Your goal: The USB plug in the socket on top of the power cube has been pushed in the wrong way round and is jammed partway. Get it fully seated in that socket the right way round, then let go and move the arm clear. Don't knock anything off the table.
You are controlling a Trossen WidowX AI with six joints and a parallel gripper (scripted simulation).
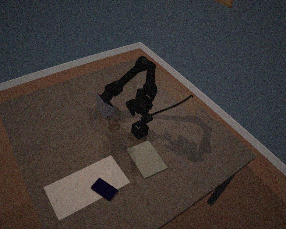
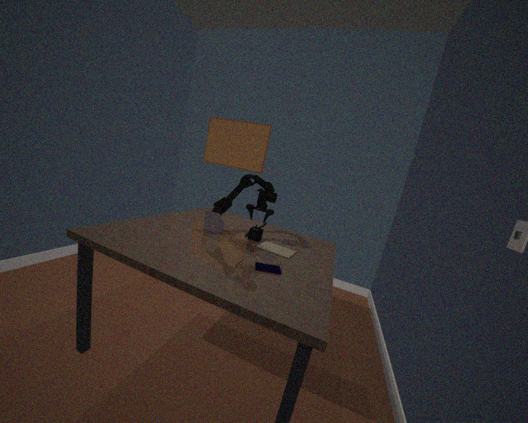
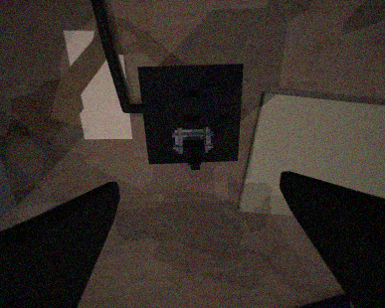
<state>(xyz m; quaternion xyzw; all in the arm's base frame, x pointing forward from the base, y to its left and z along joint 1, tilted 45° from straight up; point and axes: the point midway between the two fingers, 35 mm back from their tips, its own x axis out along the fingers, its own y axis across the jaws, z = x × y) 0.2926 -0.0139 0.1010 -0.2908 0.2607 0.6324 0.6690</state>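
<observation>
The socket is 10 mm to the left of my gripper tip and 70 mm below it. From my gripper tip the other things lie so: beige pad 180 mm ahead, 50 mm to the right, 130 mm below; dark blue card 220 mm ahead, 370 mm to the right, 130 mm below.
</observation>
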